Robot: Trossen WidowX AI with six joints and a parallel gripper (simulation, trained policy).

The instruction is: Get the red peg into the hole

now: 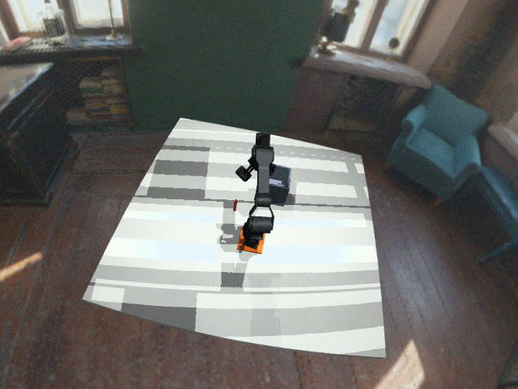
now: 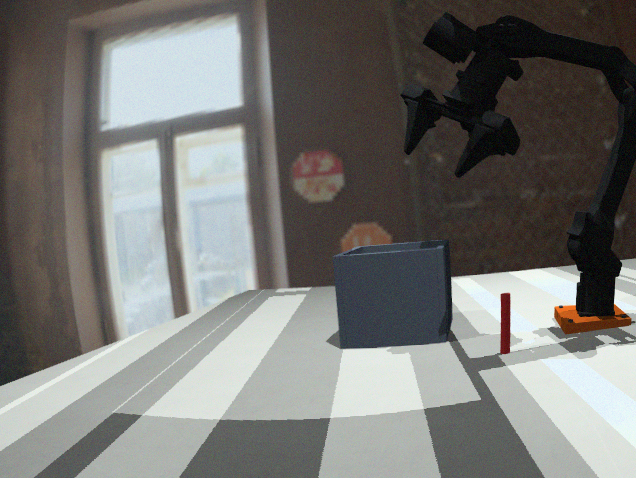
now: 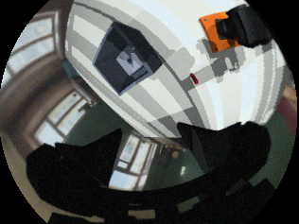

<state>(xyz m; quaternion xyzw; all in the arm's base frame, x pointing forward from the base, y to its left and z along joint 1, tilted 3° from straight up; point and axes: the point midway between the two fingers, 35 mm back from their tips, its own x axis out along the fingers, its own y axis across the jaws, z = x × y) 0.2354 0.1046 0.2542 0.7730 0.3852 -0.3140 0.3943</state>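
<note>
The red peg lies 9 cm behind my gripper tip, 2 cm to the left of it and 21 cm below it. The rest, counted from my gripper tip: plate (10 cm ahead, 11 cm to the right, 21 cm below).
</note>
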